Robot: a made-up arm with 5 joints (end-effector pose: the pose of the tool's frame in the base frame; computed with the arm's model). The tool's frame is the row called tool. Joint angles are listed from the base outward.
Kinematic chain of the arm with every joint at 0, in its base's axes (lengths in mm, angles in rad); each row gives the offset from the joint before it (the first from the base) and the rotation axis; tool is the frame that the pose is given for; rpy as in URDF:
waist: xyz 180 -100 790 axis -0.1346 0.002 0.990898
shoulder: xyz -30 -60 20 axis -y
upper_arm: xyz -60 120 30 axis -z
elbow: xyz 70 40 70 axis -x
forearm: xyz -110 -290 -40 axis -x
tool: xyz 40 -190 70 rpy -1.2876 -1.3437 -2.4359
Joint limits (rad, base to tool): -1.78..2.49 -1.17..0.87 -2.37..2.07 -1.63..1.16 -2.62..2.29
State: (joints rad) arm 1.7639 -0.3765 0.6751 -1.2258 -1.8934
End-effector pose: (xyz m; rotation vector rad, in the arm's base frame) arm 0.0459 -0.2505 0.5449 -1.6382 1.6206 0.8617
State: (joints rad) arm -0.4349 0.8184 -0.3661 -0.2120 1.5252
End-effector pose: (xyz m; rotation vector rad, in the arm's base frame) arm -0.0315 -0.1690 0.9538 0.1313 0.2312 1.7905
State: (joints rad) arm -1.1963 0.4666 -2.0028 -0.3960 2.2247
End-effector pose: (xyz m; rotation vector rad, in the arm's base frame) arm 0.2385 -0.0264 0.9427 -0.1241 1.4473 1.9217
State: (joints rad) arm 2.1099 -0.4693 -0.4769 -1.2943 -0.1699
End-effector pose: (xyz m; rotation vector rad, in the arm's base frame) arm 0.3622 -0.3077 0.5414 -2.6828 -1.0344 0.3156
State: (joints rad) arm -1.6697 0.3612 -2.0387 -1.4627 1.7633
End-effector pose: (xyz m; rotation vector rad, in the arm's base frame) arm 0.2911 -0.1386 0.7702 1.6062 0.0953 2.3190
